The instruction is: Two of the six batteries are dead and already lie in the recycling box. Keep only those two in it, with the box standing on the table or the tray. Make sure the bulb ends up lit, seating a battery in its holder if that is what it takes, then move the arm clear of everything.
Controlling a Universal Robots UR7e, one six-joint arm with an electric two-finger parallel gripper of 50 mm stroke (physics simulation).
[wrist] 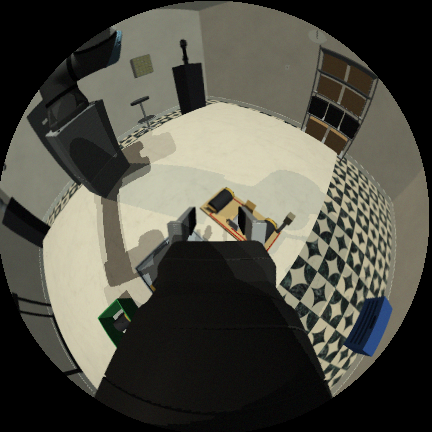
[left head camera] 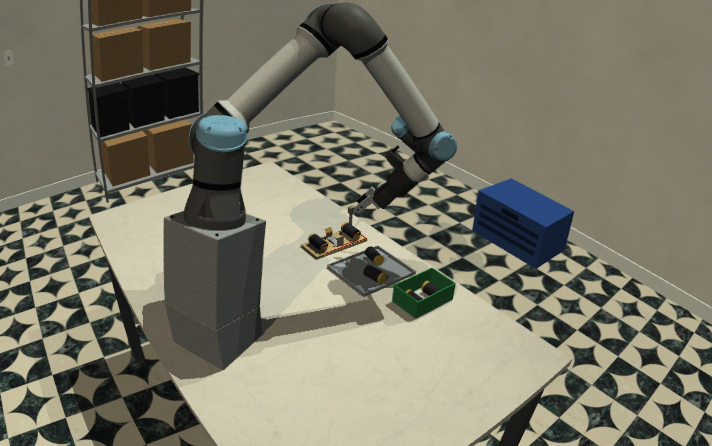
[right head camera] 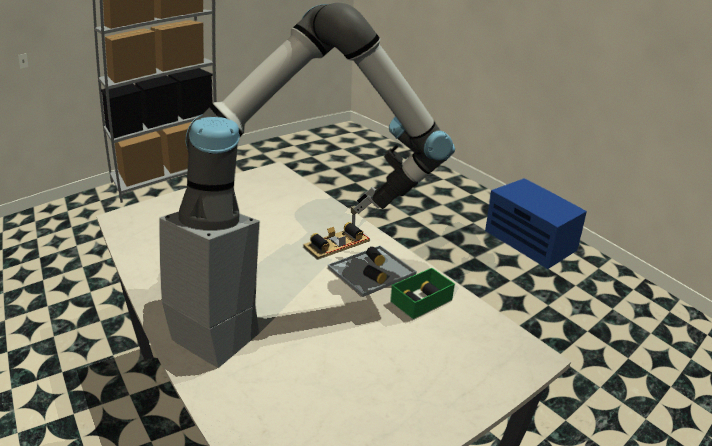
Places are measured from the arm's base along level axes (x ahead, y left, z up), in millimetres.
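Where they show: gripper, fingertip midpoint: [wrist: 216,215] [left head camera: 357,206] [right head camera: 357,206]; arm's base, link origin: [wrist: 69,116] [left head camera: 214,218] [right head camera: 208,218].
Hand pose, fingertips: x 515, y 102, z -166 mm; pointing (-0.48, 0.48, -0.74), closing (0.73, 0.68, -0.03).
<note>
Each offset is from my fingertips to the top centre of the thing. "spot": to the spot under its first point. Level surfaces: height alone.
My gripper [left head camera: 363,201] [right head camera: 363,201] [wrist: 216,215] is open and empty, tilted above the wooden holder board @[spot: 93 mm back, 50 mm left, 161 mm down] [left head camera: 321,254] [right head camera: 321,254]. In the head views its fingers overlap the top of the board's thin post @[80 mm ahead, 125 mm left, 101 mm down] [left head camera: 351,217] [right head camera: 353,217]; the gap is unclear. The post's small head @[spot: 81 mm ahead, 119 mm left, 79 mm down] [wrist: 290,218] looks dull; I cannot tell whether a bulb is lit. One black battery @[77 mm back, 91 mm left, 125 mm down] [left head camera: 317,242] [right head camera: 319,242] [wrist: 221,200] lies at the board's left end, another @[53 mm ahead, 90 mm left, 125 mm down] [left head camera: 350,231] [right head camera: 353,231] at its right. Two batteries @[27 mm ahead, 61 mm right, 134 mm down] [left head camera: 374,255] @[37 mm back, 139 mm right, 134 mm down] [left head camera: 375,273] lie on the grey tray @[spot: 76 mm back, 30 mm right, 168 mm down] [left head camera: 341,266]. Two @[43 mm ahead, 302 mm right, 134 mm down] [left head camera: 429,287] @[29 mm back, 301 mm right, 134 mm down] [left head camera: 413,295] lie in the green box @[7 mm ahead, 302 mm right, 111 mm down] [left head camera: 431,304] [right head camera: 431,303] [wrist: 106,326].
The box stands on the table @[171 mm down] [left head camera: 367,378] beside the tray's right corner. The robot's grey pedestal [left head camera: 191,278] [right head camera: 186,278] stands at the left. A blue cabinet [left head camera: 546,231] [right head camera: 559,231] is on the floor beyond the table. A shelf rack with boxes stands behind.
</note>
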